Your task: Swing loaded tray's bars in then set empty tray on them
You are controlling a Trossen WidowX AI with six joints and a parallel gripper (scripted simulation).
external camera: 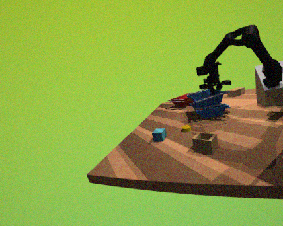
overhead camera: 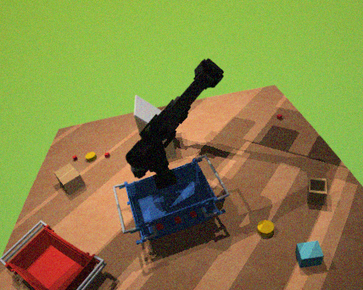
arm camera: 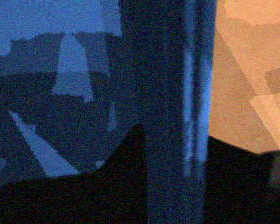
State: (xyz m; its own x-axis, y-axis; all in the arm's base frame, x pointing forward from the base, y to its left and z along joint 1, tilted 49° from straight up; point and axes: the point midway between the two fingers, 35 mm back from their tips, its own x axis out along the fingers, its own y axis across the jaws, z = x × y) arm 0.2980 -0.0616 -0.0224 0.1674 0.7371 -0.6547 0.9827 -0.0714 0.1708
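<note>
Right now the blue tray is 70 mm ahead of my gripper tip, 30 mm above it and 10 mm to the left of it. Round my gripper tip: brown box 470 mm to the left, 170 mm ahead, 80 mm below; tan block 390 mm to the right, 270 mm behind, 60 mm below; teal cube 360 mm ahead, 320 mm to the left, 70 mm below.
</note>
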